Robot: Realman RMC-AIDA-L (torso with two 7-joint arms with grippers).
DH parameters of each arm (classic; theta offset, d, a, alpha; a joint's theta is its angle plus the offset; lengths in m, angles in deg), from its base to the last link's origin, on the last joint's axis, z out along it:
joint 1: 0 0.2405 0 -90
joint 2: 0 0 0 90
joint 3: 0 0.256 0 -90
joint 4: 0 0 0 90
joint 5: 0 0.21 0 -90
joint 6: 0 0 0 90
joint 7: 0 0.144 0 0
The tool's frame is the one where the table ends.
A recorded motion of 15 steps. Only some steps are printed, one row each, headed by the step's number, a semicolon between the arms.
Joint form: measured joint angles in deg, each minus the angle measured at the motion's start. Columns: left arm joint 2, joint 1, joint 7, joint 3, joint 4, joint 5, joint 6; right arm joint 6, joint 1, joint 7, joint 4, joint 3, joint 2, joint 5.
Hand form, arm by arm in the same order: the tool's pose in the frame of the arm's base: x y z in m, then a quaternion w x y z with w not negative. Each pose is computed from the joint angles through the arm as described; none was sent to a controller.
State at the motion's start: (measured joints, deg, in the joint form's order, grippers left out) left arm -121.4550 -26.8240 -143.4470 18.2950 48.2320 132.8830 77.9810; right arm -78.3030 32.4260 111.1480 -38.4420 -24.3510 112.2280 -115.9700
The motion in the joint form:
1: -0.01 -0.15 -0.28 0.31 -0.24 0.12 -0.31; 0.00 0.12 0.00 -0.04 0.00 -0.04 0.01
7: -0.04 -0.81 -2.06 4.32 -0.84 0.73 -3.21; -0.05 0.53 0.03 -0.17 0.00 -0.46 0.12
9: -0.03 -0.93 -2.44 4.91 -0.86 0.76 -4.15; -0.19 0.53 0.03 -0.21 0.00 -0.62 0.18
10: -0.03 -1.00 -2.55 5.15 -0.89 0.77 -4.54; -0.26 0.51 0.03 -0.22 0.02 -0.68 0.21
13: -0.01 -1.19 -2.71 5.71 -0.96 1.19 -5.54; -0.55 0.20 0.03 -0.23 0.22 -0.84 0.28
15: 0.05 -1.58 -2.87 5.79 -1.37 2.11 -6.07; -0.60 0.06 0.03 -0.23 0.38 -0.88 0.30
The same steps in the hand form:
1: -0.3457 0.3264 0.0503 0.21275 -0.59063 -0.72869 -0.27370; 0.3040 0.3802 0.0950 0.26280 -0.78109 0.47605 0.30694
7: -0.3417 0.3347 0.0418 0.21650 -0.59682 -0.73074 -0.25090; 0.3018 0.3831 0.0990 0.26511 -0.78322 0.47101 0.30729
9: -0.3418 0.3369 0.0416 0.22160 -0.59579 -0.73078 -0.24877; 0.3017 0.3833 0.1004 0.26545 -0.78375 0.46989 0.30736
10: -0.3417 0.3379 0.0414 0.22360 -0.59571 -0.73054 -0.24789; 0.3018 0.3832 0.1010 0.26555 -0.78380 0.46963 0.30755
13: -0.3422 0.3400 0.0408 0.22989 -0.59664 -0.72965 -0.24244; 0.3038 0.3814 0.1027 0.26622 -0.78251 0.47085 0.30838
15: -0.3427 0.3413 0.0391 0.23179 -0.59745 -0.73074 -0.23526; 0.3049 0.3806 0.1034 0.26719 -0.78134 0.47180 0.30907

